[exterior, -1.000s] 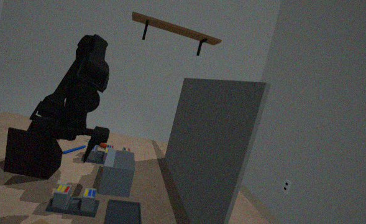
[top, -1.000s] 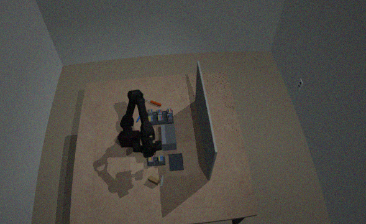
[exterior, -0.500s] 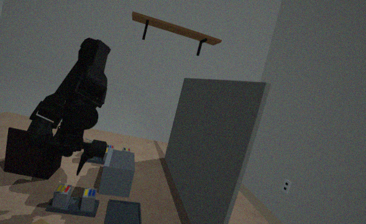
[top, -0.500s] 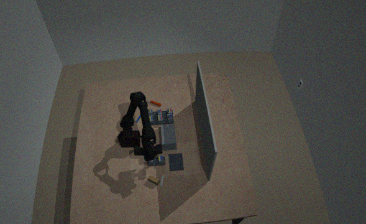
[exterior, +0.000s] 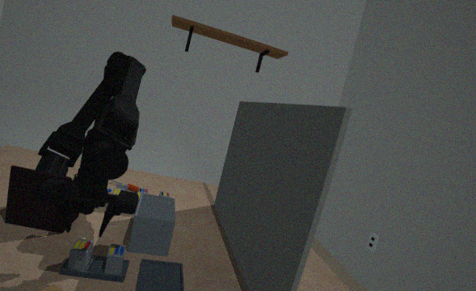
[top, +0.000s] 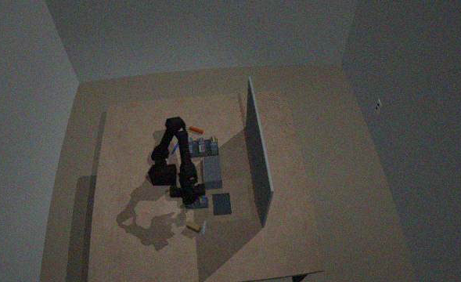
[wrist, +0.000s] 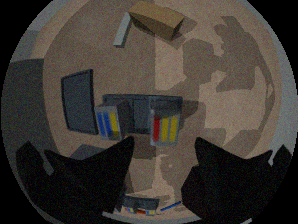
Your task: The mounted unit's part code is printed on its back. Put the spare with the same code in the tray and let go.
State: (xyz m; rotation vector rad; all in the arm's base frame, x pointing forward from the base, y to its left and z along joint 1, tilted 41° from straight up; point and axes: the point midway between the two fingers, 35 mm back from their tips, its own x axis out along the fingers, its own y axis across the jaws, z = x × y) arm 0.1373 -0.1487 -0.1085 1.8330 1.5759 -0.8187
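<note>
My gripper tip is now 40 mm above the grey spare. The rest, counted from my gripper tip: tan block (160 mm to the right, 50 mm below); then tray (170 mm ahead, 30 mm to the right, 70 mm below); then mounted unit (150 mm ahead, 160 mm to the left, 30 mm below).
</note>
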